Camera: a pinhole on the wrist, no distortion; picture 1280 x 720 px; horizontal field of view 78.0 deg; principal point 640.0 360.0 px. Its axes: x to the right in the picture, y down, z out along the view. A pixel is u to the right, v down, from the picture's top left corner.
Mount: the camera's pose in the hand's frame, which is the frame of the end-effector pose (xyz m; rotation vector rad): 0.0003 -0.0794 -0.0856 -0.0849 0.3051 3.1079
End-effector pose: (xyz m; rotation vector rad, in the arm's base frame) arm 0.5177 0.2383 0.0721 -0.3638 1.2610 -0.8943
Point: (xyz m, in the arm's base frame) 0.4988 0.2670 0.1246
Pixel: 1111.5 35.0
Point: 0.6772 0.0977 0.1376
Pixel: 403.4 493.2
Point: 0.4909 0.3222 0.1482
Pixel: outside the picture
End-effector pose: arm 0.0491 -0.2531 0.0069 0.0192 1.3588 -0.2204
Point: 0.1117 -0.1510 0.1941
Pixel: outside the picture
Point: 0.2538 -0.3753 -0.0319
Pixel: 328.4 517.1
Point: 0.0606 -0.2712 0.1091
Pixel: 1162.1 210.2
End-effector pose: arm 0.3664 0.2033 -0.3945 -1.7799 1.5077 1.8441
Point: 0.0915 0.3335 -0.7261
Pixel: 59.6 436.5
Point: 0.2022 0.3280 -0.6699
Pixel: 85.2 530.6
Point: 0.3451 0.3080 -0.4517
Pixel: 595.1 453.1
